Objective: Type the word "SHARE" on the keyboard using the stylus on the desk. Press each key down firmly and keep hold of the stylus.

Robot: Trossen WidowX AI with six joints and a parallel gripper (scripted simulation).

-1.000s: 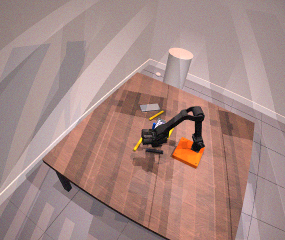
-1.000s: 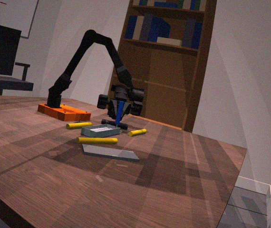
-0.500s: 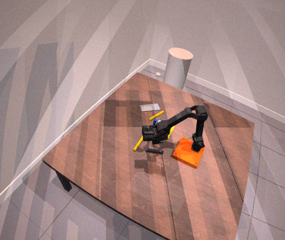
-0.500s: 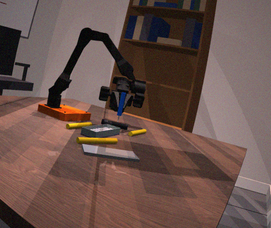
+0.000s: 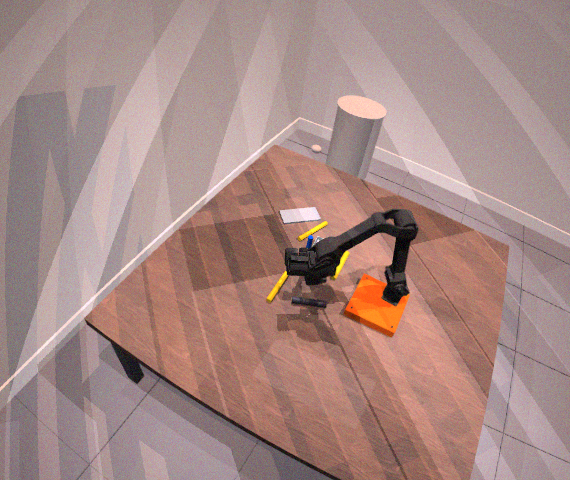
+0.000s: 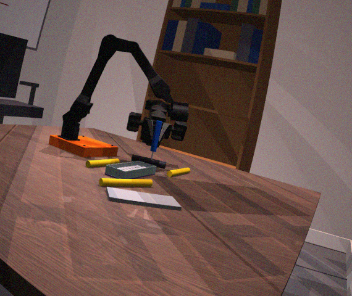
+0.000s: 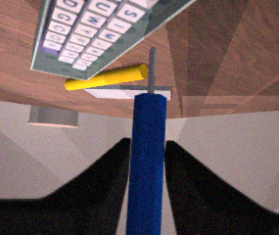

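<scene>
My gripper tip is now 190 mm to the left of the yellow cylinder, 90 mm above it and 70 mm short of it. The rest, counted from my gripper tip: blue stylus 10 mm below; then dark cylinder 130 mm to the left, 100 mm behind, 90 mm below; then thin grey tip 50 mm below.
</scene>
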